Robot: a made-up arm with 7 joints. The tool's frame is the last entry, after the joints.
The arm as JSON. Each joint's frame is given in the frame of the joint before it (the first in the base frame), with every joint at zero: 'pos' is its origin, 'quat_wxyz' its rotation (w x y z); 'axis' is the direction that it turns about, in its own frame. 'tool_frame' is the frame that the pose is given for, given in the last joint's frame.
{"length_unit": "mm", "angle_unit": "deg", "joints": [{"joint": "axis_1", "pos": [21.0, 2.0, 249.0], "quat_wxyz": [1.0, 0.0, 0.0, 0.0], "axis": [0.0, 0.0, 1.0]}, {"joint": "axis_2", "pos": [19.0, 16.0, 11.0], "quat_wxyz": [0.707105, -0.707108, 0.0, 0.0], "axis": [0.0, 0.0, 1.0]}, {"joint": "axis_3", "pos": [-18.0, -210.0, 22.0], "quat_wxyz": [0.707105, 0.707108, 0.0, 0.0], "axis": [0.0, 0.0, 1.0]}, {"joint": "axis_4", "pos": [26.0, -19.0, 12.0], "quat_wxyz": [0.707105, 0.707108, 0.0, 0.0], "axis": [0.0, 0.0, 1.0]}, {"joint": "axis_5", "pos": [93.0, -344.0, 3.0], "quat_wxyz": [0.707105, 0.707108, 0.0, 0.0], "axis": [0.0, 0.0, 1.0]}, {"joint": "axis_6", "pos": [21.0, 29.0, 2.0], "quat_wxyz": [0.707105, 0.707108, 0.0, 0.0], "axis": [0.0, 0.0, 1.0]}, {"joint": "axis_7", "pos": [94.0, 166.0, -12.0], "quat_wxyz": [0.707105, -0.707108, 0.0, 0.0], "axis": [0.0, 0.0, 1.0]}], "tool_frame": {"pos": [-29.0, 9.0, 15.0], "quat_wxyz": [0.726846, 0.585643, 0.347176, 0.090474]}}
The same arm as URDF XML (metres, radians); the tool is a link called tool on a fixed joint. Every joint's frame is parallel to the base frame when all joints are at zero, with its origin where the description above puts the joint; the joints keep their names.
<robot name="arm">
<joint name="axis_1" type="continuous"><parent link="base"/><child link="link1"/><origin xyz="0.0210 0.0020 0.2490" rpy="0.0000 0.0000 0.0000"/><axis xyz="0 0 1"/></joint>
<joint name="axis_2" type="continuous"><parent link="link1"/><child link="link2"/><origin xyz="0.0190 0.0160 0.0110" rpy="0.0000 0.0000 0.0000"/><axis xyz="0 1 0"/></joint>
<joint name="axis_3" type="continuous"><parent link="link2"/><child link="link3"/><origin xyz="-0.0180 0.0220 0.2100" rpy="0.0000 0.0000 0.0000"/><axis xyz="0 0 1"/></joint>
<joint name="axis_4" type="continuous"><parent link="link3"/><child link="link4"/><origin xyz="0.0260 -0.0190 0.0120" rpy="0.0000 0.0000 0.0000"/><axis xyz="0 -1 0"/></joint>
<joint name="axis_5" type="continuous"><parent link="link4"/><child link="link5"/><origin xyz="0.0930 -0.0030 -0.3440" rpy="0.0000 0.0000 0.0000"/><axis xyz="0 0 -1"/></joint>
<joint name="axis_6" type="continuous"><parent link="link5"/><child link="link6"/><origin xyz="0.0210 -0.0290 -0.0020" rpy="0.0000 0.0000 0.0000"/><axis xyz="0 1 0"/></joint>
<joint name="axis_7" type="continuous"><parent link="link6"/><child link="link7"/><origin xyz="0.0940 -0.0120 -0.1660" rpy="0.0000 0.0000 0.0000"/><axis xyz="0 0 -1"/></joint>
<joint name="tool_joint" type="fixed"><parent link="link7"/><child link="tool"/><origin xyz="-0.0290 -0.0090 -0.0150" rpy="-1.6505 -0.4101 -0.6271"/></joint>
<link name="base"/>
<link name="link1"/>
<link name="link2"/>
<link name="link3"/>
<link name="link4"/>
<link name="link5"/>
<link name="link6"/>
<link name="link7"/>
<link name="tool"/>
</robot>

